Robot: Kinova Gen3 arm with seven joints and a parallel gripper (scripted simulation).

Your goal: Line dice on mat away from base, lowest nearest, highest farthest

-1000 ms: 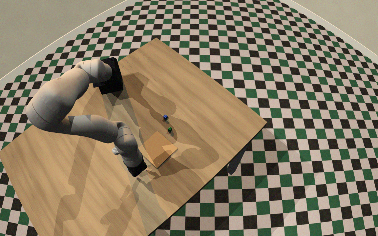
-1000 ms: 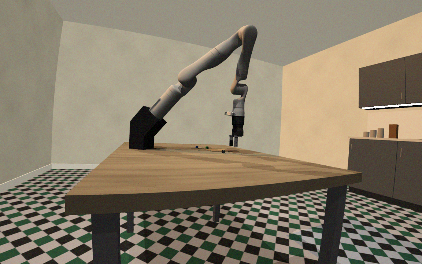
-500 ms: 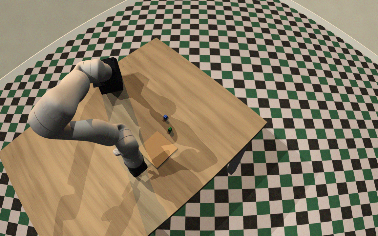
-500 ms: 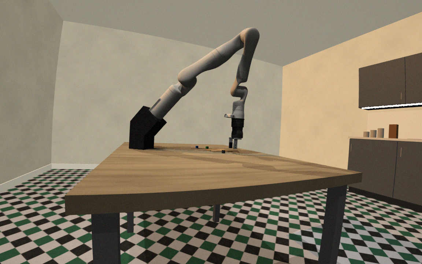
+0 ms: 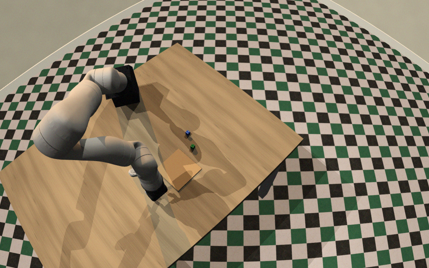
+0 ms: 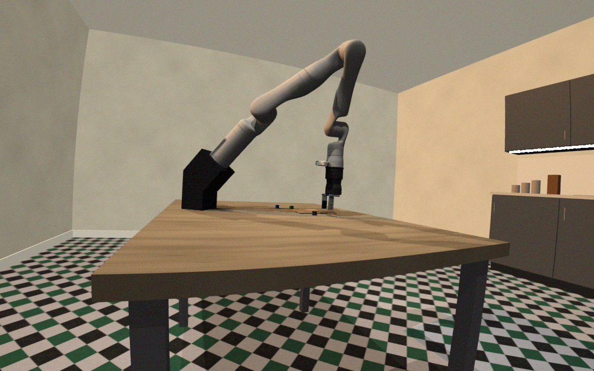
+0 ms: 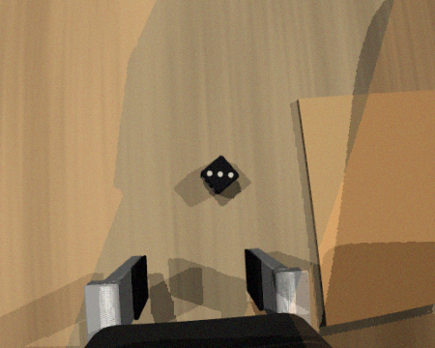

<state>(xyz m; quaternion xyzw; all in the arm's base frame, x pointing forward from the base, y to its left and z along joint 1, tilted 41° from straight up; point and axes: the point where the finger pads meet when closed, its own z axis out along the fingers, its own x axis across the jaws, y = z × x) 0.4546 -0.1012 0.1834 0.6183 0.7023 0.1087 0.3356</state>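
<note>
My gripper is now 3 cm past the orange mat, 14 cm to the right of it and 4 cm above it. Also, from my hand: green die (7 cm behind, 26 cm to the left, 4 cm below); then blue die (14 cm behind, 29 cm to the left, 4 cm below); then black die (5 cm behind, 2 cm to the left, 4 cm below).
</note>
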